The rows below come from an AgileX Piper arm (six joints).
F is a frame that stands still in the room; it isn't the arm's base.
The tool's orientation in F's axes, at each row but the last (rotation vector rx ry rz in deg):
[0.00, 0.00, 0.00]
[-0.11, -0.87, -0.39]
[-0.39, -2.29, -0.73]
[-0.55, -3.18, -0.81]
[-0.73, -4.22, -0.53]
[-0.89, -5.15, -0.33]
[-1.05, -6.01, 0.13]
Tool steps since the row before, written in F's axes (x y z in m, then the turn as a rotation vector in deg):
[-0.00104, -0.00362, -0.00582, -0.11, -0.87, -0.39]
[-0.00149, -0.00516, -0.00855, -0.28, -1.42, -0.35]
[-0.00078, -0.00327, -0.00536, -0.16, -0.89, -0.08]
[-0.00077, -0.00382, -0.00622, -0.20, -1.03, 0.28]
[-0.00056, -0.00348, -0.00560, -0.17, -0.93, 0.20]
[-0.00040, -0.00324, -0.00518, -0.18, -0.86, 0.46]
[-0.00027, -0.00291, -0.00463, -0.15, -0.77, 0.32]
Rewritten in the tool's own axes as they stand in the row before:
[-0.00104, -0.00362, -0.00582, -0.11, -0.87, -0.39]
[-0.00158, -0.00515, -0.00854, -0.28, -1.42, -0.35]
[-0.00095, -0.00324, -0.00535, -0.15, -0.89, -0.08]
[-0.00106, -0.00377, -0.00621, -0.17, -1.04, 0.28]
[-0.00094, -0.00342, -0.00559, -0.15, -0.93, 0.20]
[-0.00085, -0.00316, -0.00517, -0.13, -0.87, 0.46]
[-0.00076, -0.00282, -0.00463, -0.12, -0.78, 0.32]

